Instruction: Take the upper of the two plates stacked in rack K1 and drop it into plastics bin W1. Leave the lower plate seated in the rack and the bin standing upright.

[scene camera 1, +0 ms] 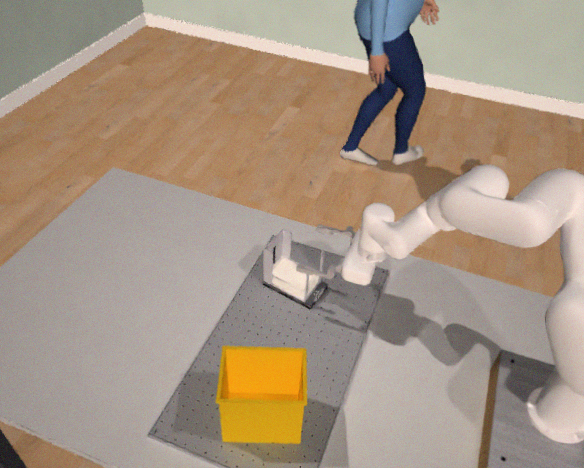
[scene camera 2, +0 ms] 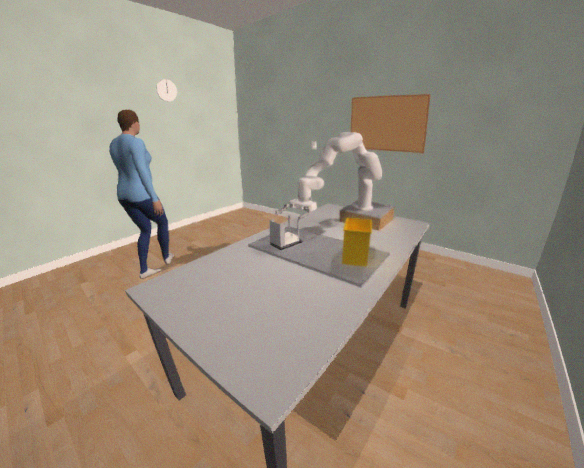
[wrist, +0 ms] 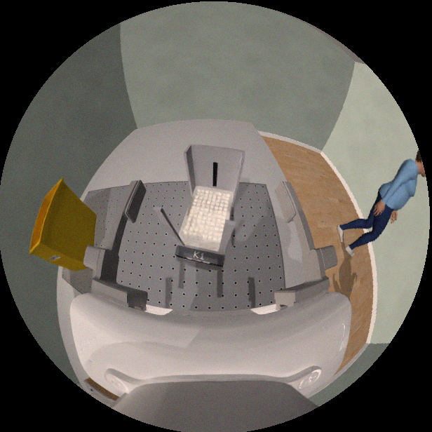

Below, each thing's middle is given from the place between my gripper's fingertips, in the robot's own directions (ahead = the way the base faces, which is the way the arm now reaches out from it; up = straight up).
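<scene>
Yellow plastics bin W1 point(scene camera 1: 262, 391): my hand is 7 cm above it and 41 cm to the right of it.
</scene>
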